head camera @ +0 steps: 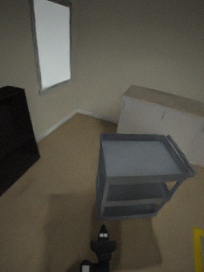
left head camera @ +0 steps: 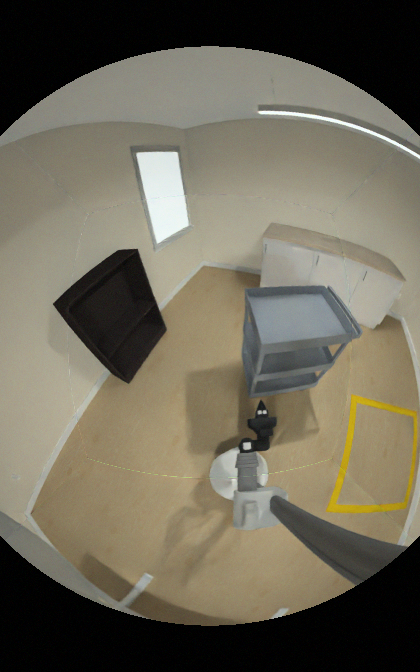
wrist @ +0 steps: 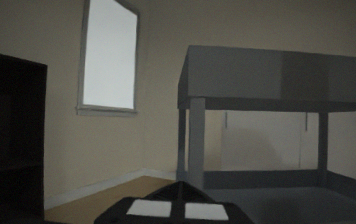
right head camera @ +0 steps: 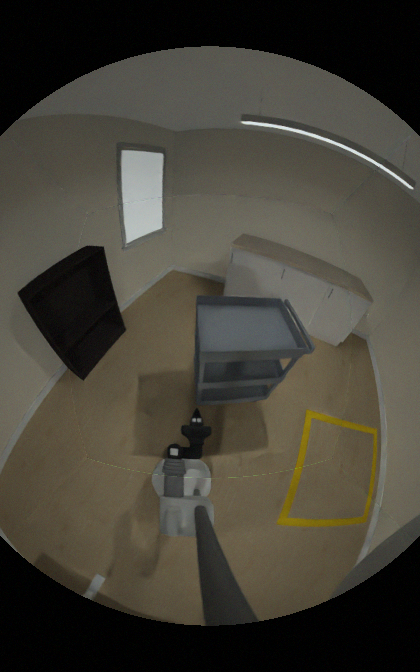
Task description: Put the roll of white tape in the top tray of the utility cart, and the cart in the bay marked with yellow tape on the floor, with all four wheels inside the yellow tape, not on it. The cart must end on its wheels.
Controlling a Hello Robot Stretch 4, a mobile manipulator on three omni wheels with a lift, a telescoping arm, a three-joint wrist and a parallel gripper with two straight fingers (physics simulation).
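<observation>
The grey utility cart (head camera: 140, 157) (left head camera: 300, 315) (right head camera: 245, 327) (wrist: 235, 75) stands upright, outside the bay marked with yellow tape (head camera: 197, 250) (left head camera: 370, 508) (right head camera: 325, 523), which lies to its right and nearer. Its wheels cannot be made out. Its top tray shows a bare surface. The roll of white tape does not show in these views. My gripper (head camera: 103, 228) (left head camera: 261, 404) (right head camera: 196, 413) (wrist: 180, 197) is shut and empty, pointing at the cart's near side by its left corner post, below top-tray level. Whether it touches the cart I cannot tell.
A dark shelf unit (left head camera: 100, 272) (right head camera: 65, 269) stands at the left wall. A low white cabinet (head camera: 145, 120) (left head camera: 287, 262) (right head camera: 252, 272) with a wood top stands behind the cart. A window (wrist: 110, 60) is in the wall to the left. My base is in front of the cart.
</observation>
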